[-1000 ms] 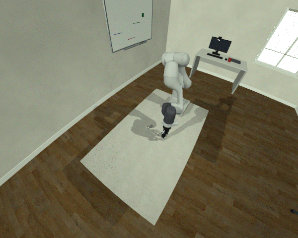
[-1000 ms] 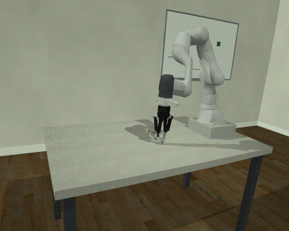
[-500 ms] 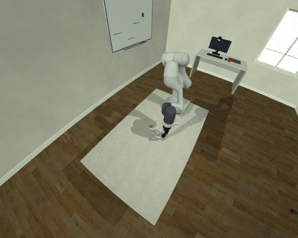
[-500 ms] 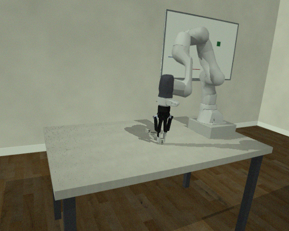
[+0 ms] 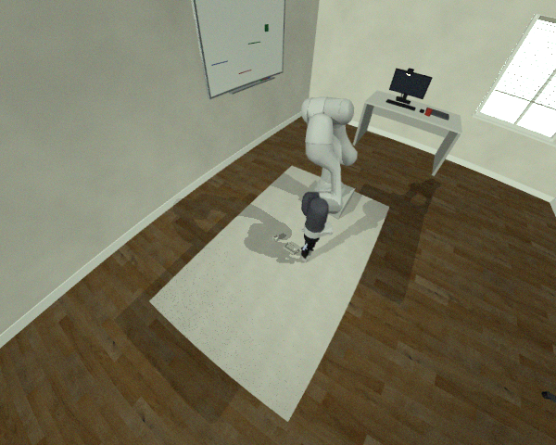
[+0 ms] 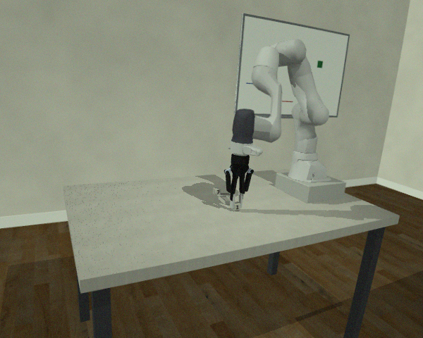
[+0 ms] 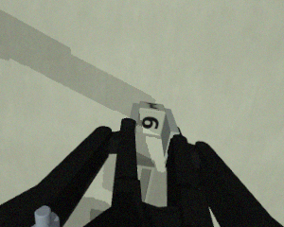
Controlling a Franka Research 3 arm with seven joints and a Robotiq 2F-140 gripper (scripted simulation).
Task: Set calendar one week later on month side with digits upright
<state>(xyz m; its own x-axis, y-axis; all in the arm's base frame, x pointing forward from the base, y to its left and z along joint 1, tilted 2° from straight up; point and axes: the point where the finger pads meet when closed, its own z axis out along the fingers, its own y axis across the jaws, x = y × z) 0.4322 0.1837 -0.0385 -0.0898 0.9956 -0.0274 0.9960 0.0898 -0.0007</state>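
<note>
The date cube is 30 mm below my hand. The rest, counted from my hand: white tray 110 mm to the right, 40 mm below, 10 mm ahead.
</note>
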